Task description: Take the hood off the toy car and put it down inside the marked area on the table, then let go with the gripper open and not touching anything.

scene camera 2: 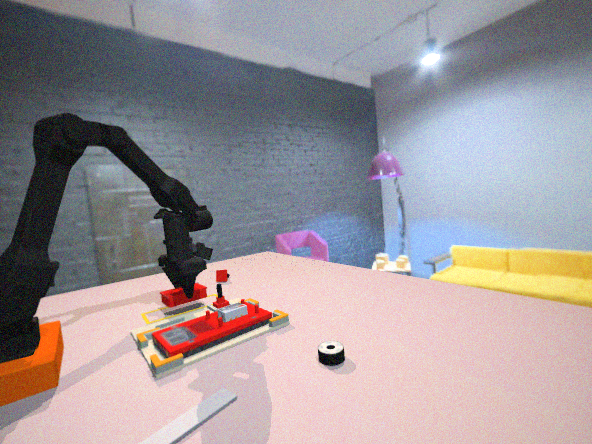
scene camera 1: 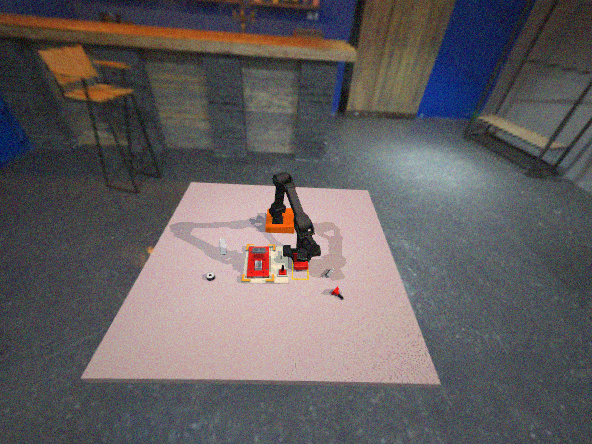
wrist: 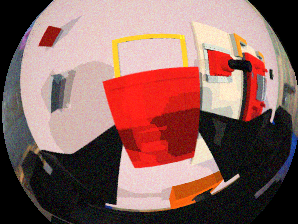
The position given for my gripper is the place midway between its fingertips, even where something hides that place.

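I can find my gripper point(scene camera 2: 184, 295), and it holds a hood point(wrist: 157, 113). The wrist view shows the gripper point(wrist: 158, 120) as well.
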